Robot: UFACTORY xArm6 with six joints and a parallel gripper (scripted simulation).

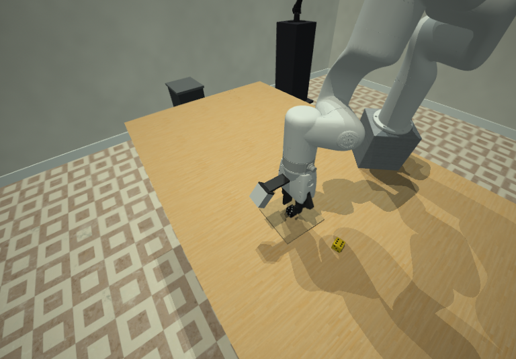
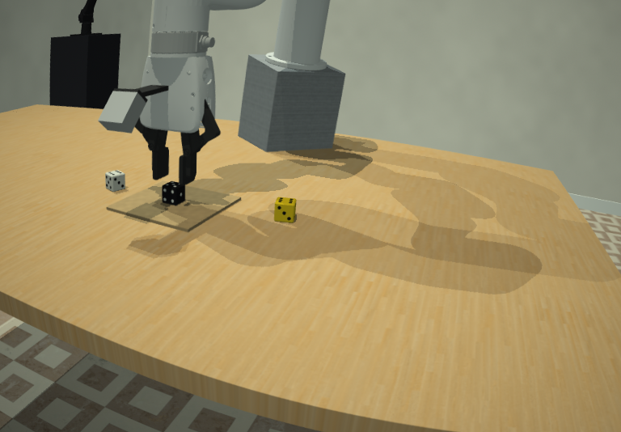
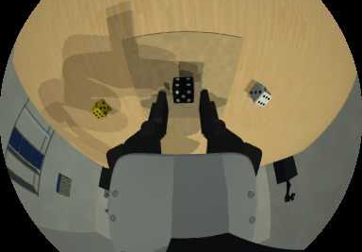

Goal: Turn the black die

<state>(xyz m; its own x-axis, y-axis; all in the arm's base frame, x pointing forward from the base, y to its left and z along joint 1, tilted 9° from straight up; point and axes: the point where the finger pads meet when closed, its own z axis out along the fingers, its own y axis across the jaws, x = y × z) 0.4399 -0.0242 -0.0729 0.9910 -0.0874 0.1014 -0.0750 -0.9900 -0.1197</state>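
Right now the black die is 4 cm below my hand. Round my hand: yellow die (15 cm to the left, 4 cm below, 2 cm behind); then tan mat (5 cm below); then white die (12 cm to the right, 4 cm below, 2 cm behind).
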